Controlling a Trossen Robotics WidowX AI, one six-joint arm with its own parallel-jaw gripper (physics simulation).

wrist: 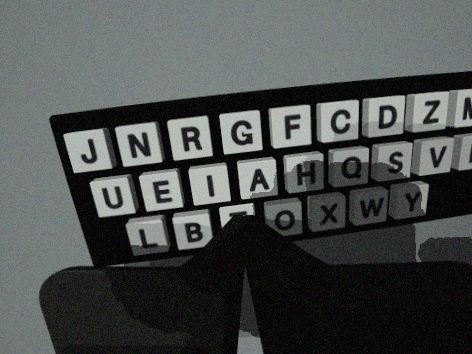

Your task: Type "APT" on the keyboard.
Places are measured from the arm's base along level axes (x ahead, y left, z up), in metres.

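Pixels of known places: gripper, fingertip midpoint: [243, 225].
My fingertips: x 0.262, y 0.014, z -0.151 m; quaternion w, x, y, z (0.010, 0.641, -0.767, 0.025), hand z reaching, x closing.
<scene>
Ahead of a thing's pixels: the offset from my fingertips to its top centre. "*": to the spot under its first point. Level surfaces: height alone.
The black keyboard {0.005 m up, 0.019 m ahead, 0.032 m right} [200, 107] carries pale keys with dark letters in three rows. The A key {0.005 m up, 0.021 m ahead, 0.009 m right} [257, 179] is in the middle row, between I and H, its lower right corner in shadow. The T key {0.001 m up, 0.002 m ahead, 0.002 m left} [231, 209] is in the bottom row, between B and O; its top part shows, and the fingertips hide the rest. My gripper [243, 225] is shut and empty, its tips together over the T key. Whether they touch it, I cannot tell. No key can be read as P; a key {* 0.005 m up, 0.014 m ahead, 0.098 m right} [466, 156] right of V is cut off by the view's edge.
The H key {0.005 m up, 0.019 m ahead, 0.028 m right} [306, 172] and O key {0.005 m up, 0.001 m ahead, 0.017 m right} [284, 218] lie right of the tips, the B key {0.005 m up, 0.003 m ahead, 0.021 m left} [193, 231] left. A grey surface {0.011 m down} [200, 45] lies beyond the keyboard. Shadows fall over the right-hand keys and the surface in front.
</scene>
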